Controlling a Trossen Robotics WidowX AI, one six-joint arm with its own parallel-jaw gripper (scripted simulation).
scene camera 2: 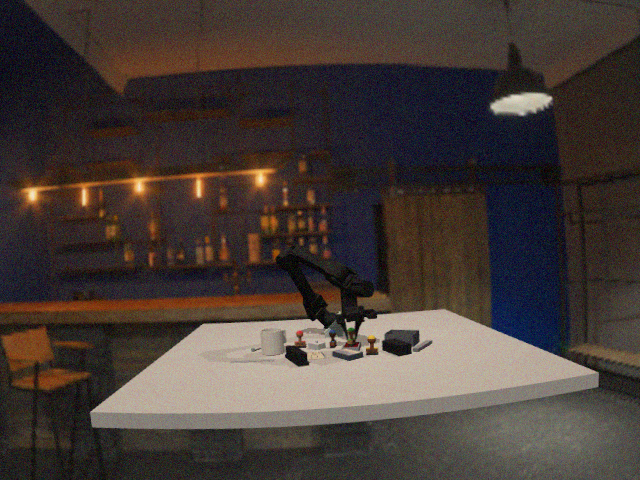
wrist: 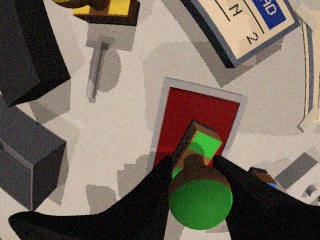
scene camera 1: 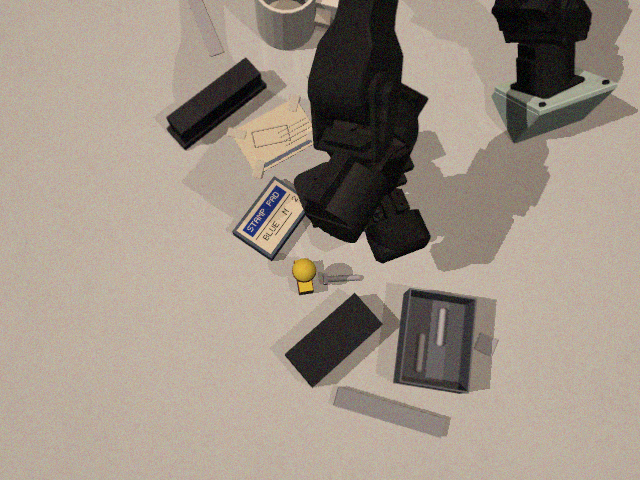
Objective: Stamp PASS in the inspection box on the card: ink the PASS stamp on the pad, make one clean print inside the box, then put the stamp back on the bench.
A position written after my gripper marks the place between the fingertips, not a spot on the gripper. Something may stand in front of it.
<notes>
I see my gripper (scene camera 1: 364, 201), a green-knobbed stamp (wrist: 199, 195), a grey tray (scene camera 1: 436, 335), a grey bar (scene camera 1: 346, 399), a long black block (scene camera 1: 189, 123) and a cream card (scene camera 1: 286, 130).
My gripper also shows in scene camera 2 (scene camera 2: 351, 339) and in the wrist view (wrist: 192, 161). The wrist view misses the grey bar: it is out of frame. The wrist view does not show the long black block: it is out of frame.
</notes>
